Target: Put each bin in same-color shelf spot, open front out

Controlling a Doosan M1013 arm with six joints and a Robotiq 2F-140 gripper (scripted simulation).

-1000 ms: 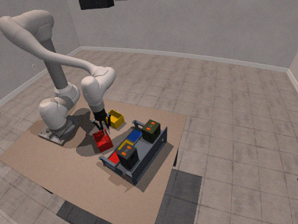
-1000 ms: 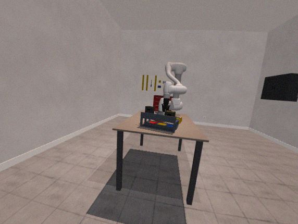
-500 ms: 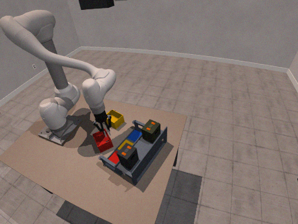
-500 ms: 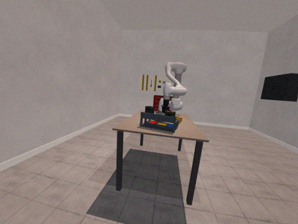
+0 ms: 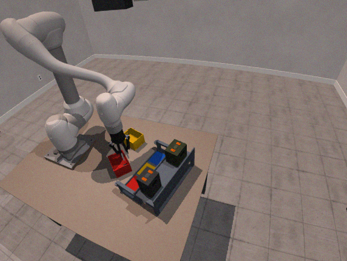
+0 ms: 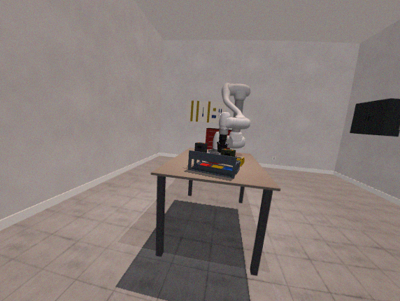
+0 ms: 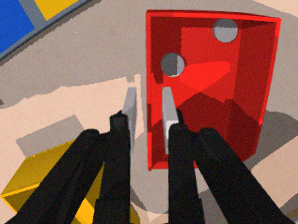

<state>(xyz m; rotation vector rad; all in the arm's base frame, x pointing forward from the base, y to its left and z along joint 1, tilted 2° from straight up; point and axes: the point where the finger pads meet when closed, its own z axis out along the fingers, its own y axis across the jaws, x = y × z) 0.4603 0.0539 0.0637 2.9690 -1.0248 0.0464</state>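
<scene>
The red bin lies 30 mm behind my hand, 40 mm to the right of it and 40 mm below it. From my hand the other things lie so: yellow bin: 70 mm behind, 170 mm to the left, 40 mm below; grey shelf: 300 mm ahead, 50 mm to the right, 20 mm above.
</scene>
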